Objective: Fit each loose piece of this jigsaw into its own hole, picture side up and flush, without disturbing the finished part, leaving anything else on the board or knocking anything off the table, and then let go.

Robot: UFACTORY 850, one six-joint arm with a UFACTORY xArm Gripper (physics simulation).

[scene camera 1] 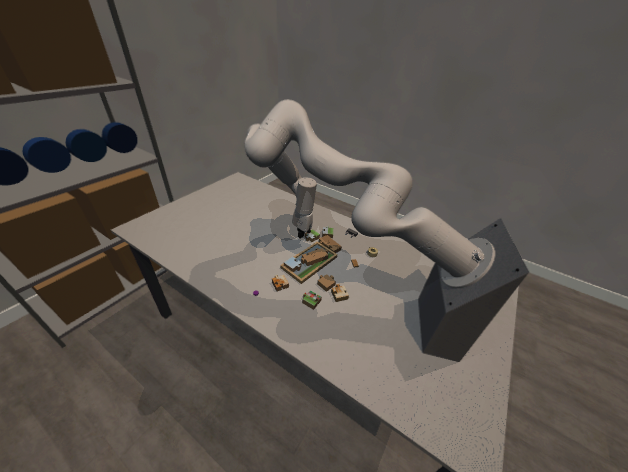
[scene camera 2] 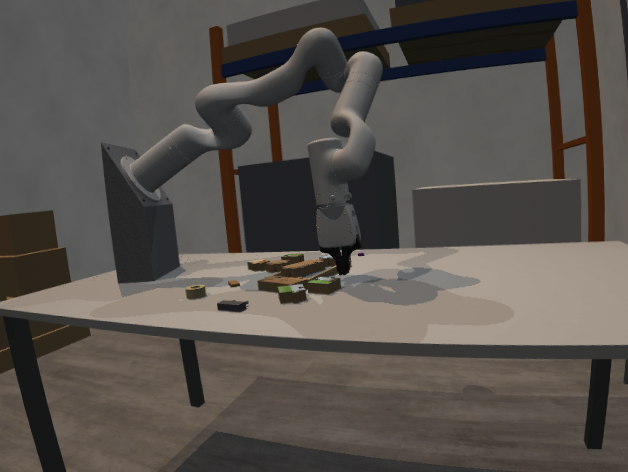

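The jigsaw board [scene camera 1: 301,279] has a raised rim and a green strip. A brown block of pieces [scene camera 1: 315,256] [scene camera 2: 303,267] and a light-blue piece [scene camera 1: 292,263] show in it. My gripper [scene camera 1: 301,234] [scene camera 2: 343,273] is shut and empty, low beside a green-and-white piece [scene camera 1: 312,235] [scene camera 2: 324,285]. Another green-and-white piece [scene camera 1: 327,231] [scene camera 2: 291,293] and a brown piece [scene camera 1: 330,243] [scene camera 2: 276,283] lie behind the board in the scene camera 1 view. An orange piece [scene camera 1: 279,282], a brown piece [scene camera 1: 326,281], a green-red piece [scene camera 1: 311,299] and a tan piece [scene camera 1: 340,292] lie in front. Exact seating is too small to tell.
A yellow ring [scene camera 1: 369,254] [scene camera 2: 188,293], a small orange block [scene camera 1: 354,263] [scene camera 2: 233,283] and a black part [scene camera 1: 351,232] [scene camera 2: 232,306] lie near the pieces. A purple ball [scene camera 1: 255,292] [scene camera 2: 360,254] lies near the table's long edge. A shelf rack [scene camera 1: 121,40] stands beyond the table.
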